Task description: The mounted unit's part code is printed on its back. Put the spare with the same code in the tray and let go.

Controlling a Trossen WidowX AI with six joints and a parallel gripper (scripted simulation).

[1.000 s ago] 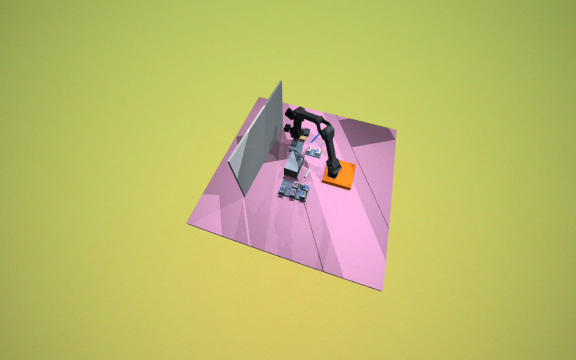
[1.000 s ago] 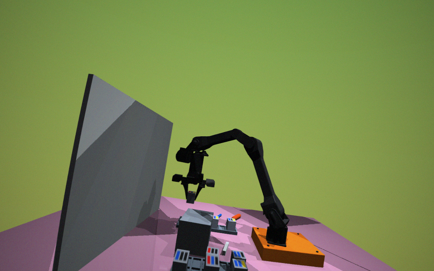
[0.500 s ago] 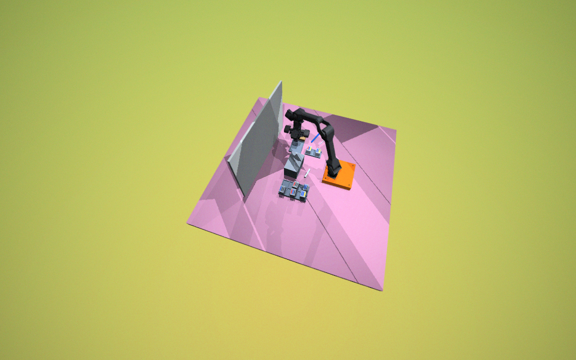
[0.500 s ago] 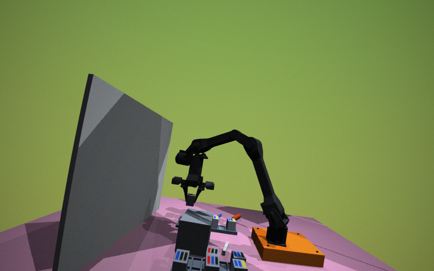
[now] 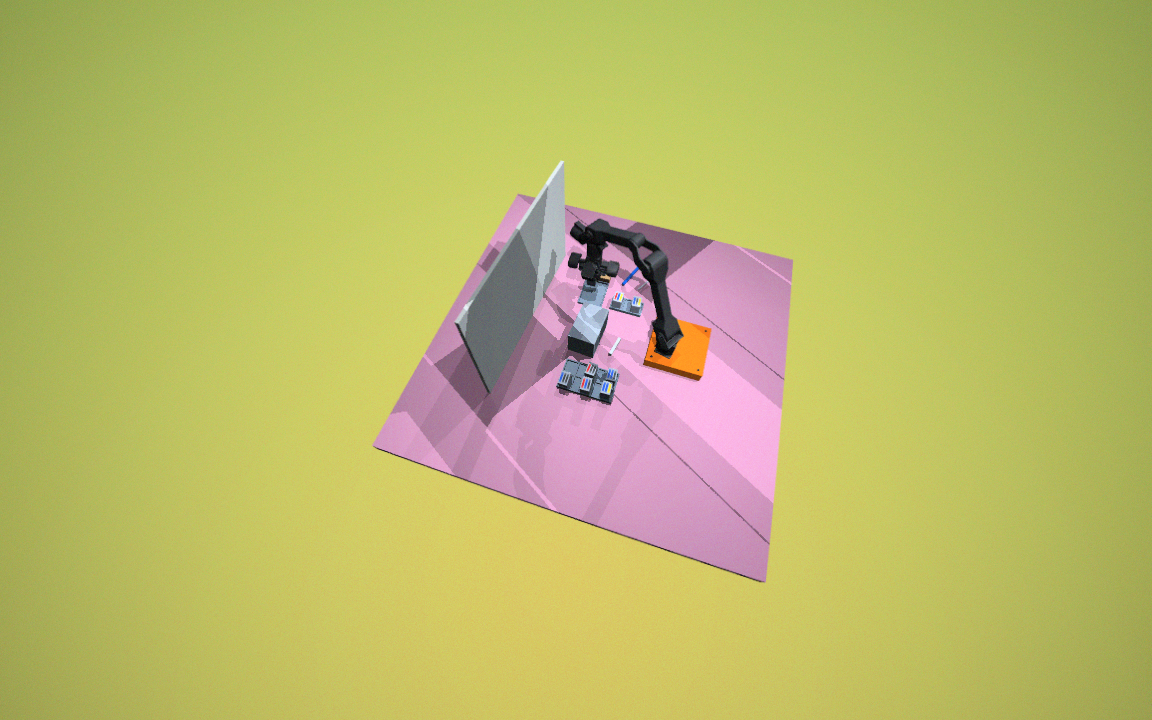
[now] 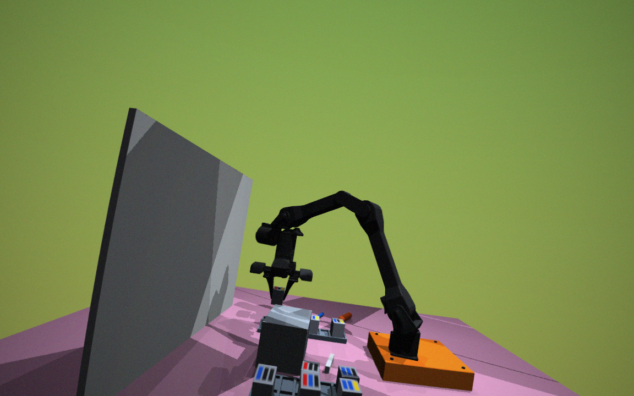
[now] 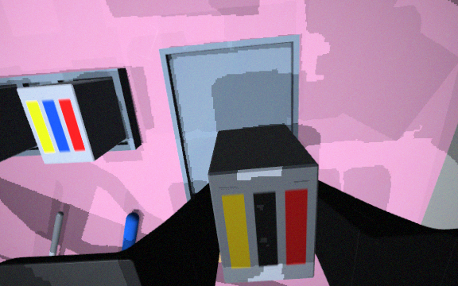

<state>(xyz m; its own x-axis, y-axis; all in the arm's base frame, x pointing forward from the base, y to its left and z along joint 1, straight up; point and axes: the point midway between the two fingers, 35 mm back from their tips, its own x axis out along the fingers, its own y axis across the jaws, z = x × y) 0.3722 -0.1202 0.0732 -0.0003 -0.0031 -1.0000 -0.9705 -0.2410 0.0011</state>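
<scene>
Right now the grey tray is 8 cm below my gripper tip and 1 cm behind it. Also, from my gripper tip: small rack: 16 cm behind, 7 cm below, 1 cm to the right; then grey spare block: 2 cm above; then blue pen: 16 cm to the right, 10 cm behind, 8 cm below.
</scene>
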